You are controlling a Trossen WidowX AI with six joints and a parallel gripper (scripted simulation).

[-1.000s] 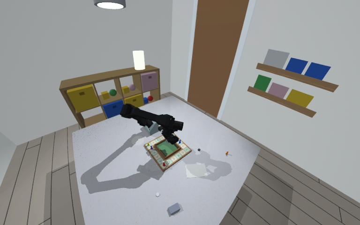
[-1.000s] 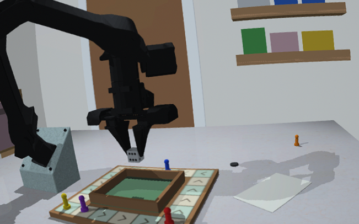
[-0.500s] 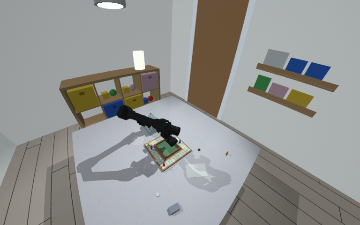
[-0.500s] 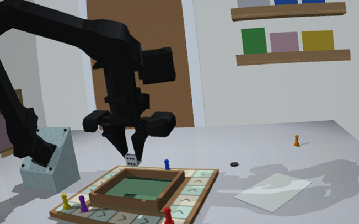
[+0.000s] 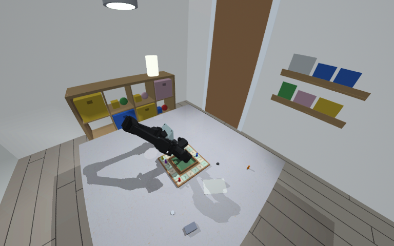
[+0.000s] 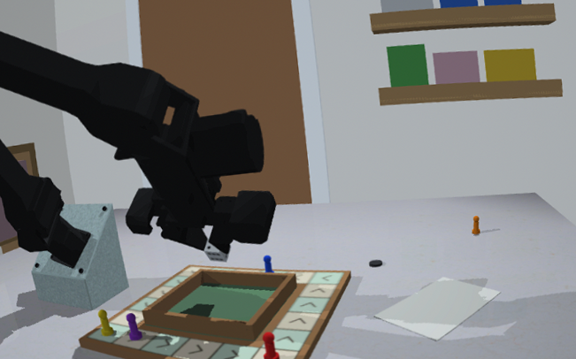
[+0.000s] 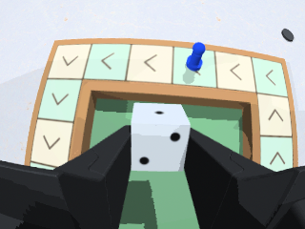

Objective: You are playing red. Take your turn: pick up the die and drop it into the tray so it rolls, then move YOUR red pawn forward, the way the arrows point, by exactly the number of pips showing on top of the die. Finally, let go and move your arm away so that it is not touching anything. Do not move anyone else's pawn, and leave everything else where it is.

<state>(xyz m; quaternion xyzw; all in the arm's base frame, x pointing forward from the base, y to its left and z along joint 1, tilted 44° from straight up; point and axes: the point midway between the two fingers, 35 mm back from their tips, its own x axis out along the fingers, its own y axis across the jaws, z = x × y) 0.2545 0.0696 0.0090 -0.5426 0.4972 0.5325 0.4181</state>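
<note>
My gripper tip is now right at the grey die. The rest, counted from my gripper tip: yellow pawn (9 cm behind, 15 cm to the right, 6 cm below); then blue pawn (2 cm ahead, 9 cm to the left, 6 cm below); then purple pawn (4 cm behind, 14 cm to the right, 6 cm below).
</note>
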